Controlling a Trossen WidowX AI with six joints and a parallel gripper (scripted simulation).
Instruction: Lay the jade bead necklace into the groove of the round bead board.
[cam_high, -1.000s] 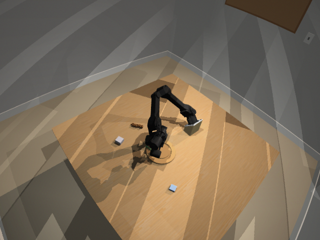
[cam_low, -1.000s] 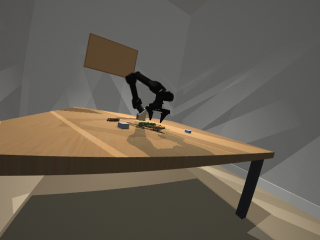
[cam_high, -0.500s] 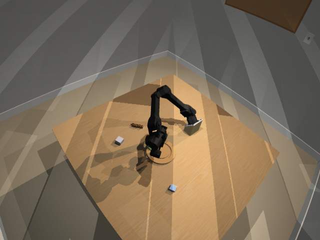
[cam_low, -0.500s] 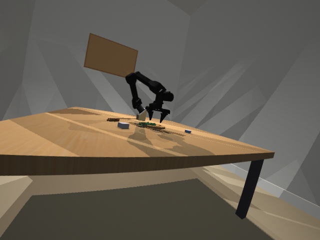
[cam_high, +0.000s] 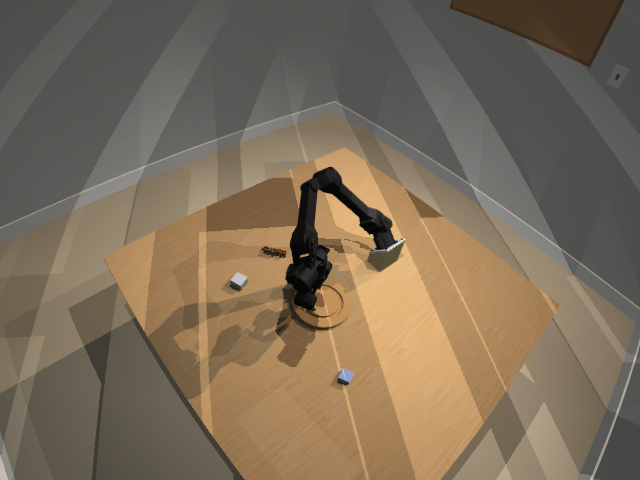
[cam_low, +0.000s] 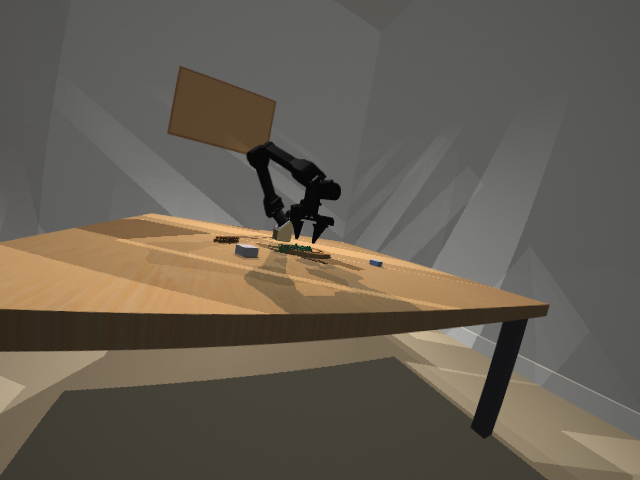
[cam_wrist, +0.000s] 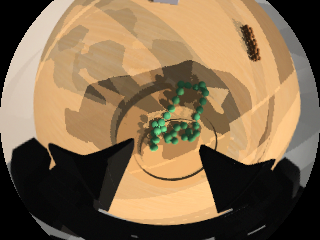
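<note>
Now: gripper tip 40 mm past the round wooden bead board, 20 mm to the right of it and 30 mm above it. Also, from my gripper tip: blue block 60 mm ahead, 280 mm to the left, 30 mm below; pale grey block 170 mm ahead, 200 mm to the right, 30 mm below.
</note>
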